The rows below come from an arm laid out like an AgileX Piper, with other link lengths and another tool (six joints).
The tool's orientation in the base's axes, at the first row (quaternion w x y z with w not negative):
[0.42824, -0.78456, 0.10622, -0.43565]
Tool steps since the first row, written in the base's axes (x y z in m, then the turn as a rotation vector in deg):
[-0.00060, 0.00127, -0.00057, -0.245, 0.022, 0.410]
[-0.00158, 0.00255, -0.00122, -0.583, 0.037, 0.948]
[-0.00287, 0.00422, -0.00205, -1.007, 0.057, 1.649]
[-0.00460, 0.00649, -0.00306, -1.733, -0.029, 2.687]
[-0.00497, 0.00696, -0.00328, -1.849, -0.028, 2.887]
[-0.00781, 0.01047, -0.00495, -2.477, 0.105, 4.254]
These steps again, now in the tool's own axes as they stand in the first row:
[-0.00138, -0.00046, 0.00042, 0.085, -0.377, -0.281]
[-0.00304, -0.00095, 0.00056, 0.193, -0.868, -0.671]
[-0.00521, -0.00160, 0.00074, 0.344, -1.503, -1.165]
[-0.00807, -0.00257, 0.00097, 0.572, -2.394, -2.041]
[-0.00867, -0.00277, 0.00102, 0.621, -2.572, -2.181]
[-0.01325, -0.00422, 0.00127, 0.983, -3.828, -2.937]

